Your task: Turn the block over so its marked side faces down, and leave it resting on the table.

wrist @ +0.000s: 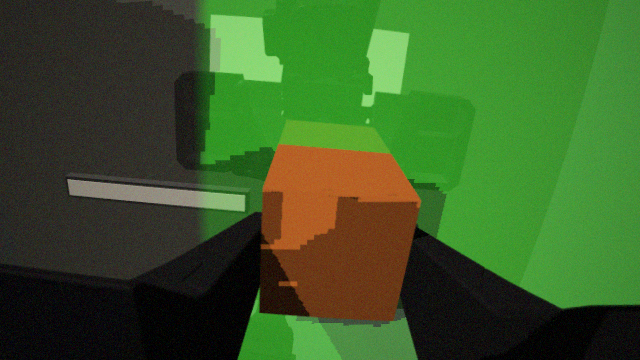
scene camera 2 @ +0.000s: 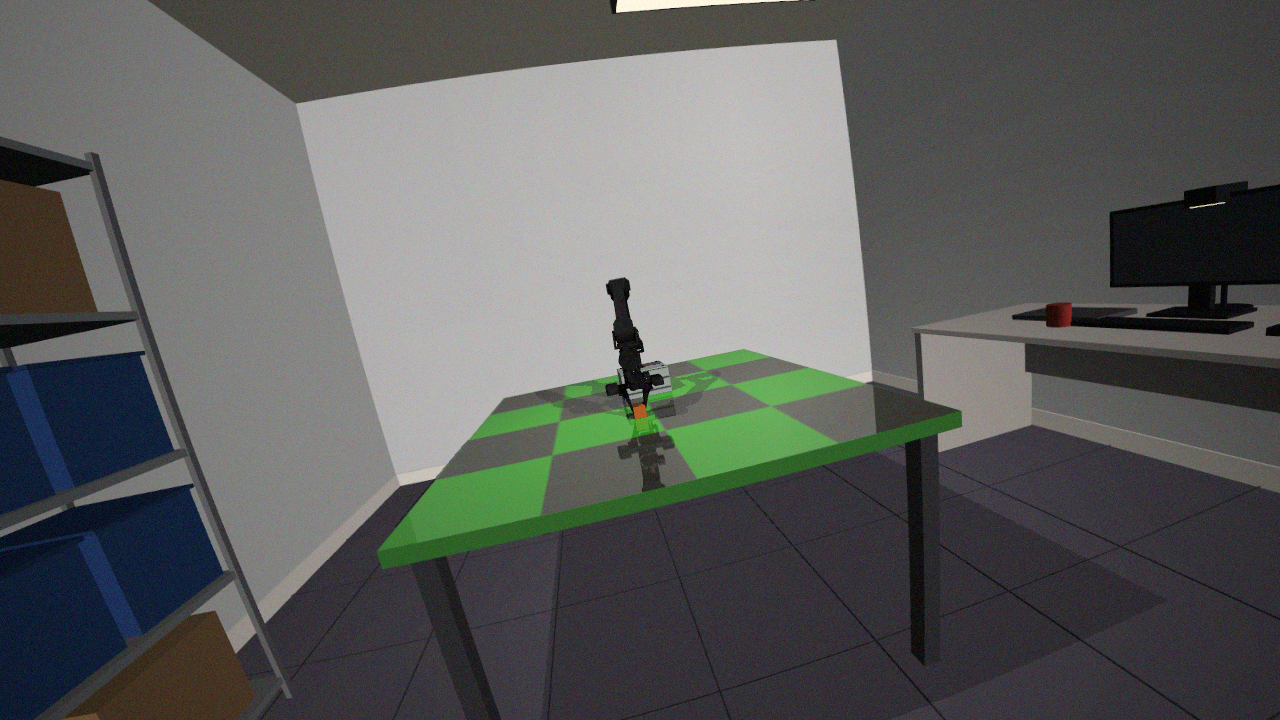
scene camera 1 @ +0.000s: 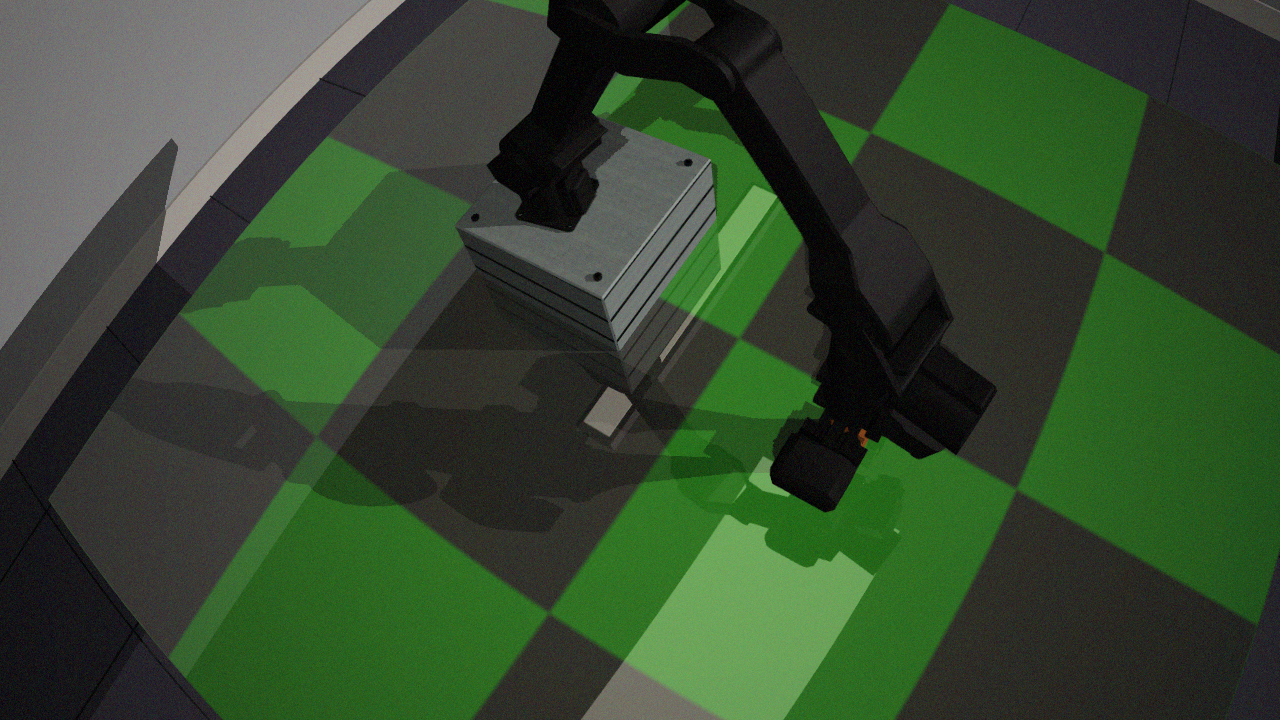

Labels:
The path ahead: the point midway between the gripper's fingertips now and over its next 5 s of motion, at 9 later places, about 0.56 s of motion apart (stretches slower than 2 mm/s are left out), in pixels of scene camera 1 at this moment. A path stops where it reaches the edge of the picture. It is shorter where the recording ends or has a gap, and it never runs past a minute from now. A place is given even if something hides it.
My gripper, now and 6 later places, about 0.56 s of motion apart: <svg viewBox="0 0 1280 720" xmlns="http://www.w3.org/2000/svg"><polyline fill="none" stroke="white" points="844,436 850,427 856,436 859,435 873,453 875,454 868,445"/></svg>

